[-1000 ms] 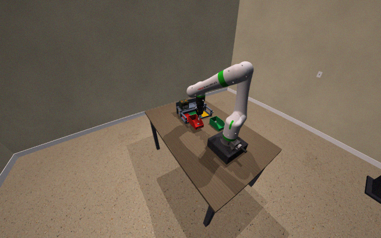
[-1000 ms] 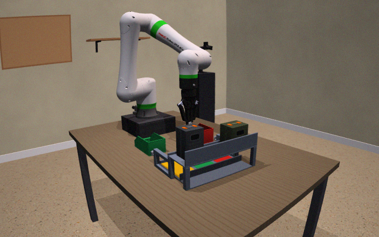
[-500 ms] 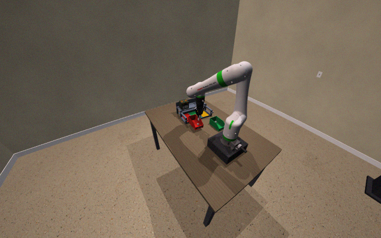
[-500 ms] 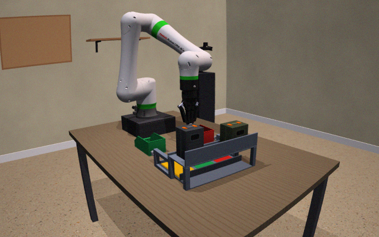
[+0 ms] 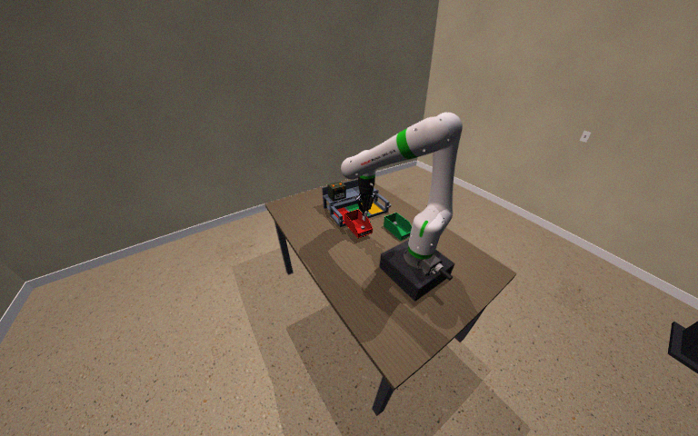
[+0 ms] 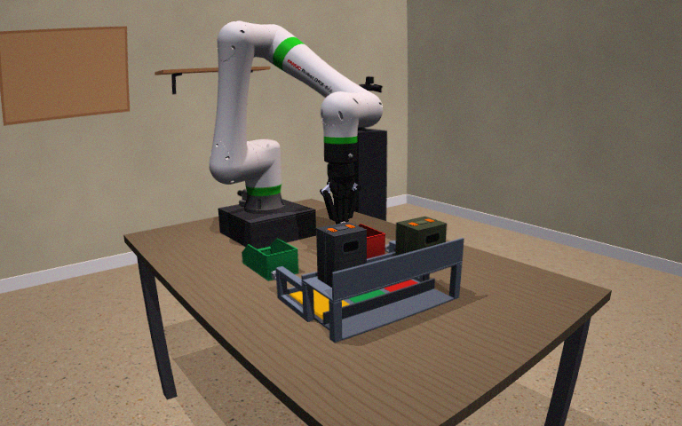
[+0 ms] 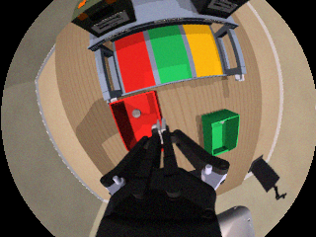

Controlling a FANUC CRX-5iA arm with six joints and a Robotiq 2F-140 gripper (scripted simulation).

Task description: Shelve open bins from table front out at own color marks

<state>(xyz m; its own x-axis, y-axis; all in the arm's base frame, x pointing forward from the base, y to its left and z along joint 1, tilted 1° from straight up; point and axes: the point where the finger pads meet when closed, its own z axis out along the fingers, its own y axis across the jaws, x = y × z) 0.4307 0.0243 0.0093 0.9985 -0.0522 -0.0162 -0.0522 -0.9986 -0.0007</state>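
Right now my hand is 5 cm to the right of the red bin and 4 cm above it. The rest, counted from my hand: green bin (18 cm to the right, 12 cm behind, 7 cm below); then olive box (29 cm ahead, 4 cm above, 3 cm to the left); then black box (27 cm ahead, 20 cm to the right, 5 cm above).
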